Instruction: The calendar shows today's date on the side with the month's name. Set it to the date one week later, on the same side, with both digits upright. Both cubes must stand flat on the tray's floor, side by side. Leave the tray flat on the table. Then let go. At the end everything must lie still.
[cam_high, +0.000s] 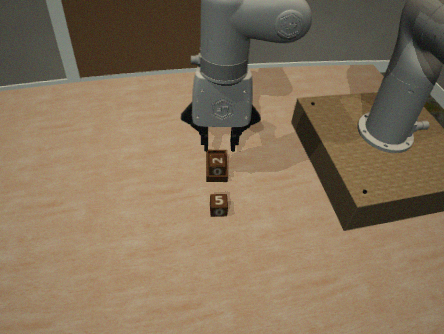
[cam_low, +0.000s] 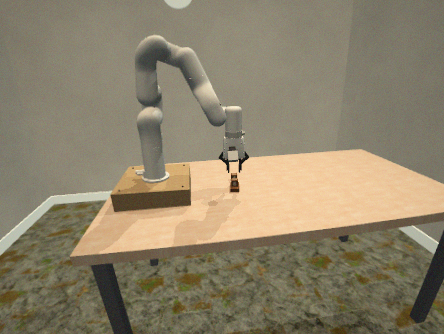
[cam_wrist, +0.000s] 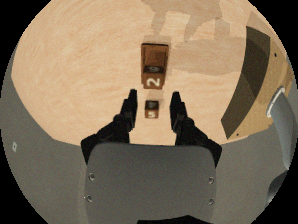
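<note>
The cube lies 70 mm below my hand. Round my hand: brown tray 90 mm below, 20 mm to the right.
</note>
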